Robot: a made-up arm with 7 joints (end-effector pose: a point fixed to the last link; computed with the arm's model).
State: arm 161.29 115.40 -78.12 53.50 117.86 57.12 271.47
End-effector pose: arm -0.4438 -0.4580 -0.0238 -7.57 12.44 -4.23
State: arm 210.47 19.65 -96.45 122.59 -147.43 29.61 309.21
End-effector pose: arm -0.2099 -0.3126 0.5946 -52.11 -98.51 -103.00
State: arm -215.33 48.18 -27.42 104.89 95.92 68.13 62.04
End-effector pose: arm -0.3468 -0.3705 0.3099 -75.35 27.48 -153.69
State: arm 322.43 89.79 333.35 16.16 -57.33 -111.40 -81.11
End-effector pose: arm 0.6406 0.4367 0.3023 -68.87 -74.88 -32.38
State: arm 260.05 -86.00 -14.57 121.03 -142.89 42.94 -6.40
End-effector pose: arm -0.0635 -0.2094 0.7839 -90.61 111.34 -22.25
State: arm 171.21 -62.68 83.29 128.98 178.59 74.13 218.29
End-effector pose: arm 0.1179 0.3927 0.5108 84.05 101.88 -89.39
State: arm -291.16 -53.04 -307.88 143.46 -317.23 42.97 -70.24
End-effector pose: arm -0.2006 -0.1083 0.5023 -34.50 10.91 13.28
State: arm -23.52 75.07 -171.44 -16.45 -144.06 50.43 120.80
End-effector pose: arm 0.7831 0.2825 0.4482 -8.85 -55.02 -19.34
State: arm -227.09 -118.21 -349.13 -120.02 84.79 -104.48 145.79
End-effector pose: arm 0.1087 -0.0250 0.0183 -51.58 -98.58 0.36
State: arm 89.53 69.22 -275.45 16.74 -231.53 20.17 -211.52
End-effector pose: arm -0.1254 -0.7907 0.7146 -88.47 99.42 45.83
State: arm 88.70 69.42 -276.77 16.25 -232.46 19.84 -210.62
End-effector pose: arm -0.1112 -0.7952 0.7099 -89.83 97.42 45.53
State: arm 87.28 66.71 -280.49 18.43 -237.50 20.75 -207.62
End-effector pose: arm -0.1109 -0.7812 0.7369 -94.14 94.85 37.31
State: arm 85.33 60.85 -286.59 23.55 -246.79 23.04 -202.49
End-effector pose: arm -0.1274 -0.7458 0.7878 -100.08 90.46 20.64
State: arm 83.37 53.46 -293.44 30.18 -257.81 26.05 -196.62
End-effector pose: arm -0.1533 -0.6990 0.8344 -104.11 83.50 0.55
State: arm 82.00 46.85 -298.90 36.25 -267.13 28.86 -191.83
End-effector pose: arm -0.1773 -0.6568 0.8612 -104.79 76.18 -16.12
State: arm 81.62 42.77 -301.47 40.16 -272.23 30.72 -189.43
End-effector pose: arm -0.1963 -0.6283 0.8731 -103.87 72.30 -25.69
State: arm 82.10 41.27 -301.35 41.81 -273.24 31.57 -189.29
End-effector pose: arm -0.2128 -0.6120 0.8789 -103.15 72.86 -29.27
